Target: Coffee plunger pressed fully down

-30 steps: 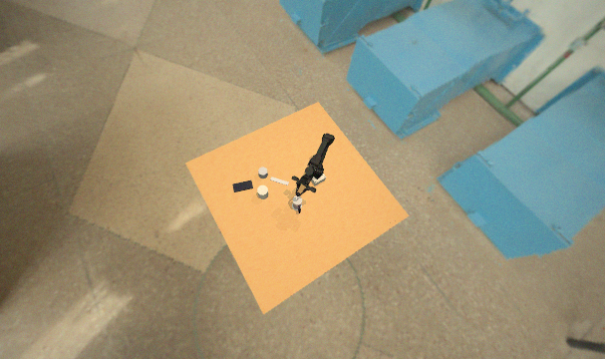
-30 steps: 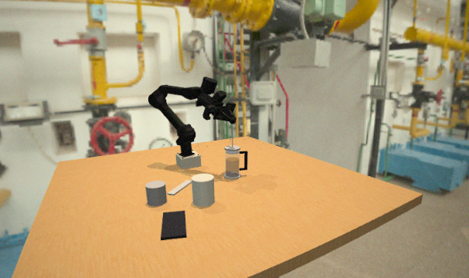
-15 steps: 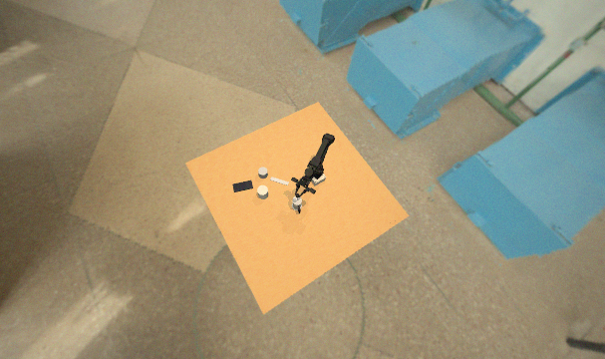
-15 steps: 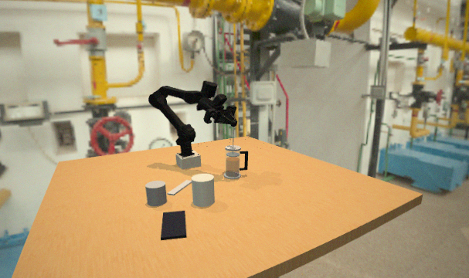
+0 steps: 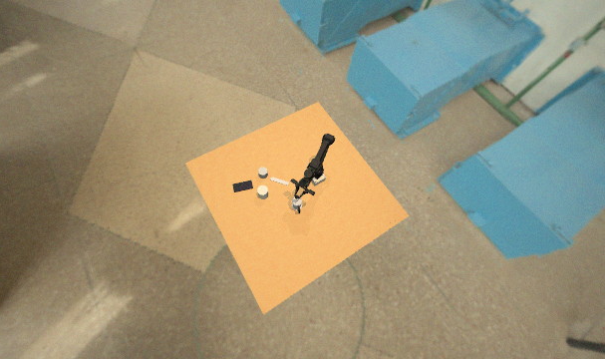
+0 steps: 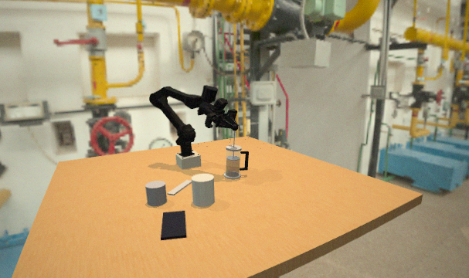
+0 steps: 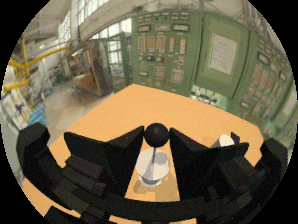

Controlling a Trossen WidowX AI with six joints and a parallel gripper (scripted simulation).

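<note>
The glass coffee press lies 12 cm below my gripper tip, 1 cm to the left of it and 1 cm behind it. Also, from my gripper tip: flat silver bar: 25 cm to the right, 23 cm below, 6 cm behind; grey cylinder: 38 cm to the right, 20 cm below.
</note>
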